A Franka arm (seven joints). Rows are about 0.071 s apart.
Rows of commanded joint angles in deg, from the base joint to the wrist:
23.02, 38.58, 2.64, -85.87, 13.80, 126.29, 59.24
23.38, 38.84, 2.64, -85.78, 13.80, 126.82, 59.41
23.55, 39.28, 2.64, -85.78, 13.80, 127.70, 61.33
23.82, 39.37, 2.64, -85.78, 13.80, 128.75, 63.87
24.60, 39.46, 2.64, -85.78, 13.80, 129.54, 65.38
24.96, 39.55, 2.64, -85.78, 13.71, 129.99, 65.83
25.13, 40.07, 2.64, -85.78, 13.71, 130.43, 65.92
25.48, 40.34, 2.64, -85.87, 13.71, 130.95, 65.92
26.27, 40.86, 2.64, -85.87, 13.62, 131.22, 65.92
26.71, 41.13, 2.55, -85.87, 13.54, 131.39, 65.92
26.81, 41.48, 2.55, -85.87, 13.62, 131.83, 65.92
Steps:
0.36, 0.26, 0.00, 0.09, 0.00, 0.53, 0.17
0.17, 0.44, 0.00, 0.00, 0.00, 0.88, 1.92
0.27, 0.09, 0.00, 0.00, 0.00, 1.05, 2.54
0.78, 0.09, 0.00, 0.00, 0.00, 0.79, 1.51
0.36, 0.09, 0.00, 0.00, -0.09, 0.45, 0.45
0.17, 0.52, 0.00, 0.00, 0.00, 0.44, 0.09
0.35, 0.27, 0.00, -0.09, 0.00, 0.52, 0.00
0.79, 0.52, 0.00, 0.00, -0.09, 0.27, 0.00
0.44, 0.27, -0.09, 0.00, -0.08, 0.17, 0.00
0.10, 0.35, 0.00, 0.00, 0.08, 0.44, 0.00

